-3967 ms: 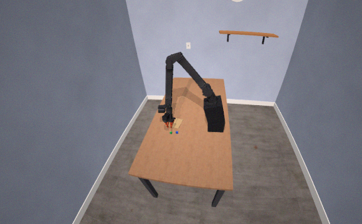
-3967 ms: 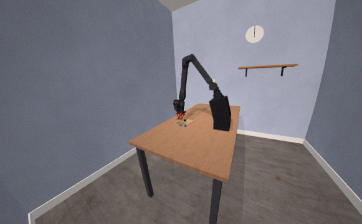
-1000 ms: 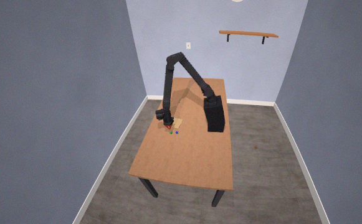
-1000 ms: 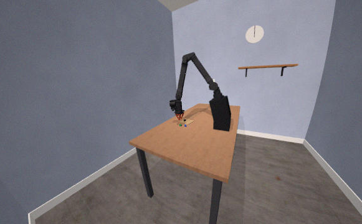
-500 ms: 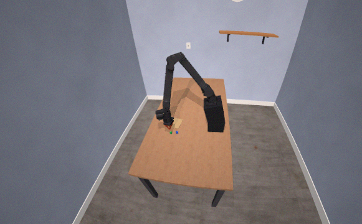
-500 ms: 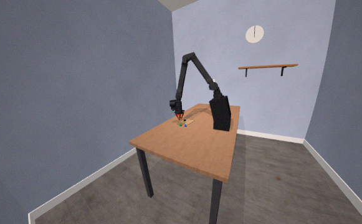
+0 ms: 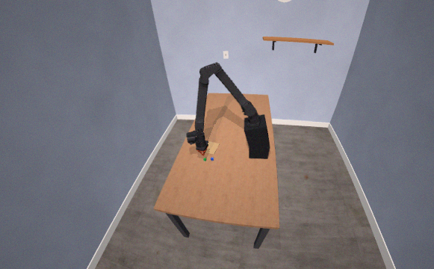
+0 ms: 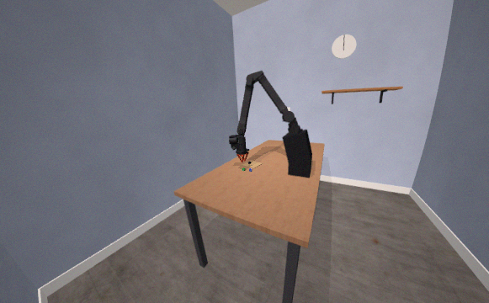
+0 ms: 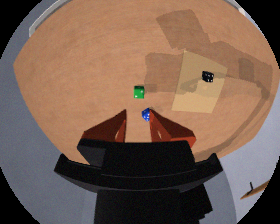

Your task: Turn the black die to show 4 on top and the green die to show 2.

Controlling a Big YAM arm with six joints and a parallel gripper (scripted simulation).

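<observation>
My hand is 8 cm above the green die. Also, from my hand: black die: 6 cm ahead, 15 cm to the right, 7 cm below; blue die: 5 cm behind, 3 cm to the right, 8 cm below; tan mat: 3 cm ahead, 15 cm to the right, 9 cm below.
</observation>
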